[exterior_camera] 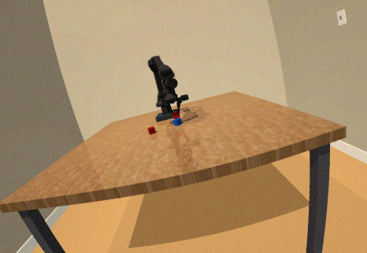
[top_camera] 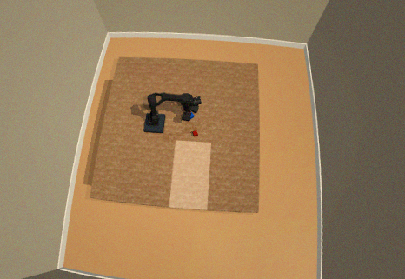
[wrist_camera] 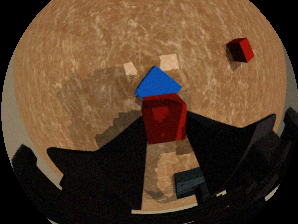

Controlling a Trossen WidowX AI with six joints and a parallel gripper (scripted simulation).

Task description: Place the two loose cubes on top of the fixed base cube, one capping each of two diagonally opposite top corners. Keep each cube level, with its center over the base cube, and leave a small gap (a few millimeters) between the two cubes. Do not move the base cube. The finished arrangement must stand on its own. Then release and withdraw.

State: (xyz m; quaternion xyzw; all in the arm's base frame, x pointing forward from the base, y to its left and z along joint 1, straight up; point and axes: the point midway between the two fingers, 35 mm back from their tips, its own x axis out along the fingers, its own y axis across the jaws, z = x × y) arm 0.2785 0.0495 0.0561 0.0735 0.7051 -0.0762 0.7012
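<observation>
My gripper tip is 20 mm short of the blue cube and 40 mm above it. Also, from my gripper tip: red cube 40 mm ahead, 160 mm to the right, 40 mm below.
</observation>
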